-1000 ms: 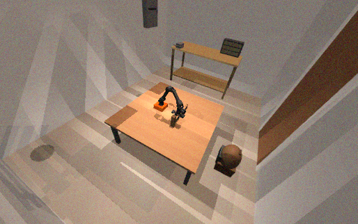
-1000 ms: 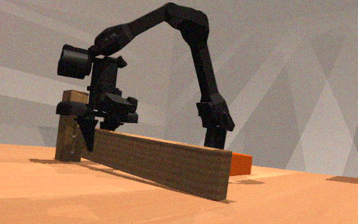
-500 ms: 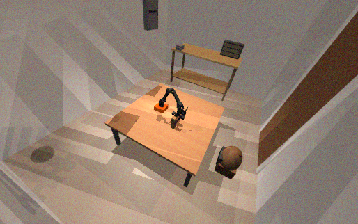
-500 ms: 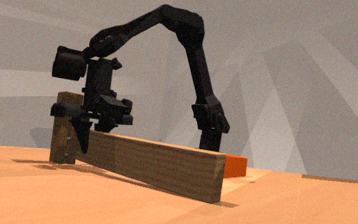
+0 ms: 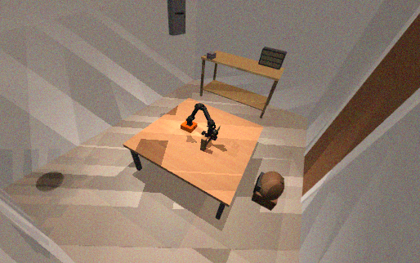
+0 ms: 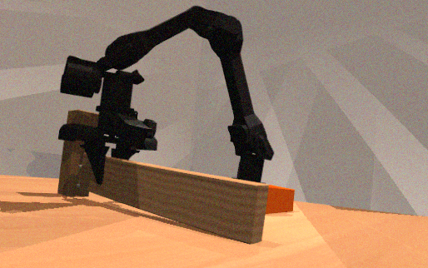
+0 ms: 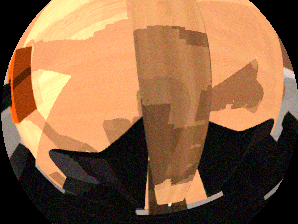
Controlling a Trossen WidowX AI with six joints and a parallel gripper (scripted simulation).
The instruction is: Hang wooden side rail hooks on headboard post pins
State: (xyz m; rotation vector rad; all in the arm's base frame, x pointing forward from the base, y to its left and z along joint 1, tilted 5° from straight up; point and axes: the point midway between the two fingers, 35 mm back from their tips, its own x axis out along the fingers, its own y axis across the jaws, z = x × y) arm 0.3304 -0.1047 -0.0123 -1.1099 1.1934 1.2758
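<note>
Now: gripper tip 120 mm to the left of the headboard post and 40 mm below it.
</note>
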